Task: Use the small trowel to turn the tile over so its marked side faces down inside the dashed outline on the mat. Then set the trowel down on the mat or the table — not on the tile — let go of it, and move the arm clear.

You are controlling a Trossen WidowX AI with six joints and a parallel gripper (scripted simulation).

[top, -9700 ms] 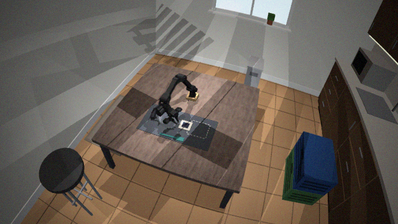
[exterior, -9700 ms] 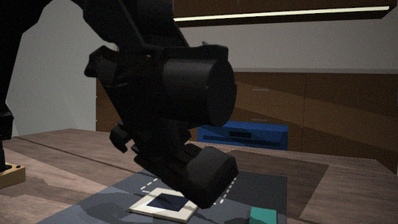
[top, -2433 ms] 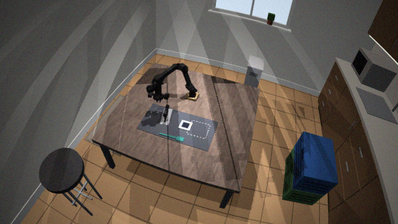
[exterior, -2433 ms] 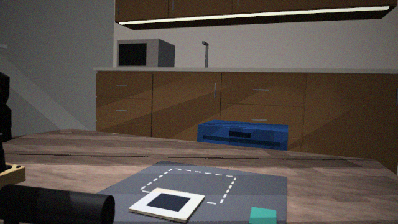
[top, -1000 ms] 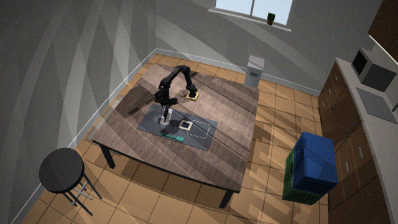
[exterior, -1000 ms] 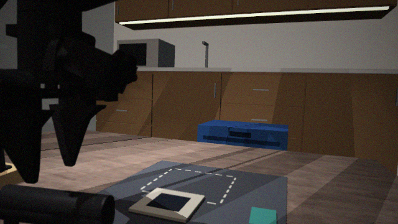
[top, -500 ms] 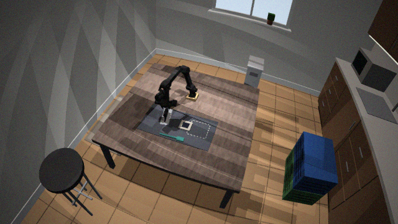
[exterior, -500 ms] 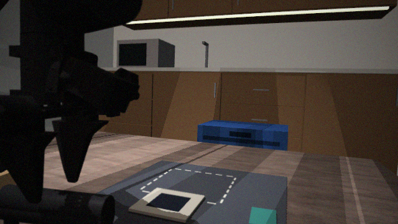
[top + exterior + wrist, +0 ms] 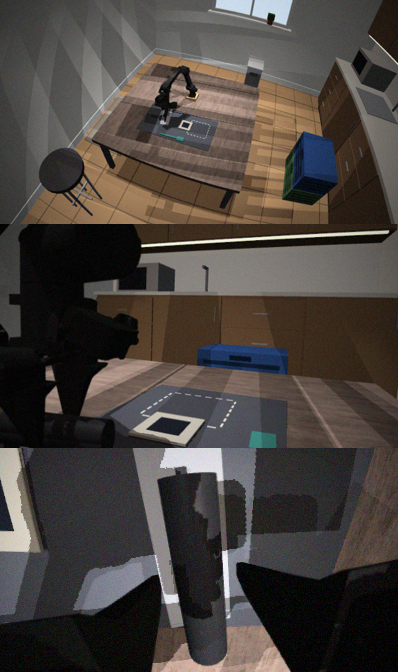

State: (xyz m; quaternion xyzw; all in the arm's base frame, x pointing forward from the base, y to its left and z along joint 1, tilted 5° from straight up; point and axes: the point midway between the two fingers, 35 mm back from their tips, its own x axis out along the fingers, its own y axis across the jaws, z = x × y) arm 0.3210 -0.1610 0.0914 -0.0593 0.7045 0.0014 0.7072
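Right now the trowel is 2 cm behind my gripper tip and 3 cm below it. Round my gripper tip: tile: 6 cm ahead, 19 cm to the left, 6 cm below; grey mat: 8 cm ahead, 12 cm to the left, 9 cm below; teal tool: 22 cm ahead, 13 cm to the left, 6 cm below.
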